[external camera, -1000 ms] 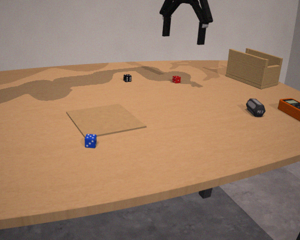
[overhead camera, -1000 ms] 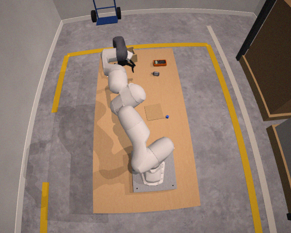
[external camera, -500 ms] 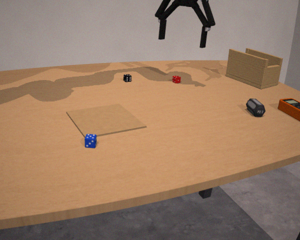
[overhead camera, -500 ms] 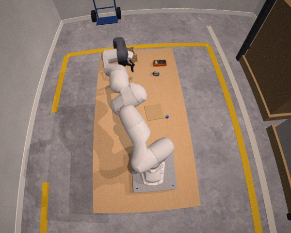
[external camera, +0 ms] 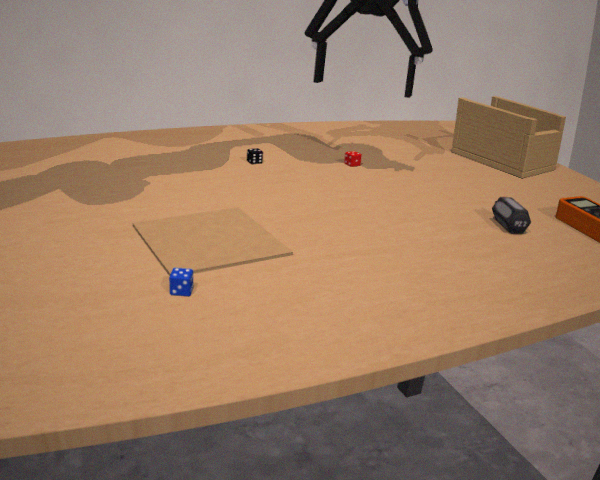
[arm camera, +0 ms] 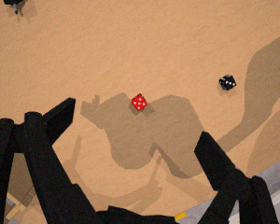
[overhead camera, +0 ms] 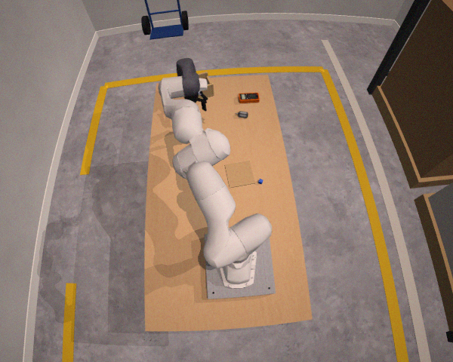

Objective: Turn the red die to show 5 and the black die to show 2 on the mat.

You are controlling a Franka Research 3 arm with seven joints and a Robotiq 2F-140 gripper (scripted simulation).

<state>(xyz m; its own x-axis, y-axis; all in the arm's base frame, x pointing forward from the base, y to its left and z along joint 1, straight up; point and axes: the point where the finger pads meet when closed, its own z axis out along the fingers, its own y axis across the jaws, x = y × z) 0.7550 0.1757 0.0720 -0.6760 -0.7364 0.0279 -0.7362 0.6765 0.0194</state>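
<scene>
The red die lies 13 cm below my hand. The rest, counted from my hand: dark grey device 27 cm to the right, 12 cm below, 10 cm ahead; black die 16 cm behind, 13 cm below, 4 cm to the left; wooden box 33 cm ahead, 9 cm below, 1 cm to the right.
</scene>
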